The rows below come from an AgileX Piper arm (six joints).
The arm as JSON. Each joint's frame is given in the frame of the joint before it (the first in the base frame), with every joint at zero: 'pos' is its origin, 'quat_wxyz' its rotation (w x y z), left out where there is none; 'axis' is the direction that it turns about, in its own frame. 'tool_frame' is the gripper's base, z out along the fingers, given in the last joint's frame.
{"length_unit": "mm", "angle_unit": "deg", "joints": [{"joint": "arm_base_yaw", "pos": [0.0, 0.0, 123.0], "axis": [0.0, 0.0, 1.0]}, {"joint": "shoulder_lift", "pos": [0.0, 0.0, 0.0], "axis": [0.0, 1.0, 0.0]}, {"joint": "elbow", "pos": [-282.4, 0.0, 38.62], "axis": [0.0, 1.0, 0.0]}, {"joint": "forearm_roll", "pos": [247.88, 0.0, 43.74], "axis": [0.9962, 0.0, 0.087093]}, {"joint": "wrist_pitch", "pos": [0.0, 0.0, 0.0], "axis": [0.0, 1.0, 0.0]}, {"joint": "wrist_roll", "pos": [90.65, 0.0, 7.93], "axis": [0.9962, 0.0, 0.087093]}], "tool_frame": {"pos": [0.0, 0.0, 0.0], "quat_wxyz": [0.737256, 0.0, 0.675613, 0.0]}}
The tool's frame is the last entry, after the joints.
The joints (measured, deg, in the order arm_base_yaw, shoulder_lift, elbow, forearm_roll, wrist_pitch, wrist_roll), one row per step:
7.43 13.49 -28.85 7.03 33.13 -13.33
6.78 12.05 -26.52 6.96 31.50 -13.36
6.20 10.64 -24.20 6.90 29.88 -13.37
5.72 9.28 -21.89 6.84 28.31 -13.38
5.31 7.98 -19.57 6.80 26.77 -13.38
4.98 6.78 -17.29 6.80 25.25 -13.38
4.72 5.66 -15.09 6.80 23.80 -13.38
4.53 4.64 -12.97 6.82 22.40 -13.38
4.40 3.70 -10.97 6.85 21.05 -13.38
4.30 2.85 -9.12 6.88 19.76 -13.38
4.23 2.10 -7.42 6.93 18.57 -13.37
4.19 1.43 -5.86 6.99 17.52 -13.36
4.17 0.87 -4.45 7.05 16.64 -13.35
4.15 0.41 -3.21 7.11 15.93 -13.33
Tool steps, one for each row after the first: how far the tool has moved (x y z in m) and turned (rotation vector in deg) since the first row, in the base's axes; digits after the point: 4 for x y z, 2 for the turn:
-0.0004 -0.0010 -0.0091 0.06 -0.73 -0.85
-0.0007 -0.0018 -0.0183 0.14 -1.42 -1.64
-0.0008 -0.0025 -0.0277 0.19 -2.03 -2.31
-0.0007 -0.0032 -0.0372 0.26 -2.53 -2.91
-0.0003 -0.0037 -0.0467 0.35 -2.96 -3.41
0.0001 -0.0041 -0.0560 0.42 -3.31 -3.84
0.0007 -0.0045 -0.0651 0.50 -3.59 -4.19
0.0012 -0.0048 -0.0736 0.59 -3.87 -4.47
0.0018 -0.0050 -0.0816 0.67 -4.14 -4.71
0.0023 -0.0052 -0.0889 0.78 -4.36 -4.92
0.0028 -0.0054 -0.0957 0.88 -4.50 -5.08
0.0033 -0.0055 -0.1020 0.96 -4.51 -5.20
0.0038 -0.0056 -0.1077 1.04 -4.43 -5.31

